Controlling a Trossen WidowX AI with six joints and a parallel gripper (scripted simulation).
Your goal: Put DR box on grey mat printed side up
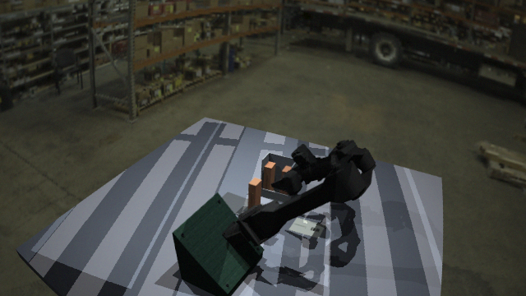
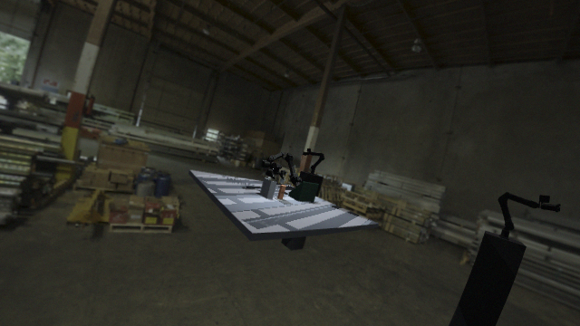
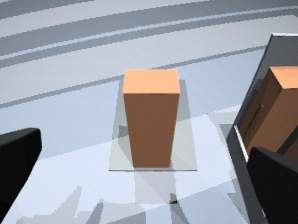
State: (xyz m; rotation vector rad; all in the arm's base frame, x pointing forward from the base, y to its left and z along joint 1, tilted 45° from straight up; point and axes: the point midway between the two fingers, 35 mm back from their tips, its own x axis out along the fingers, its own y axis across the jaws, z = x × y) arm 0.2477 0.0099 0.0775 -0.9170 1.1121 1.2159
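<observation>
Right now my gripper tip is 150 mm above the grey mat, 140 mm to the right of it and 10 mm short of it. Round my gripper tip: white card: 150 mm below, 120 mm to the right.
</observation>
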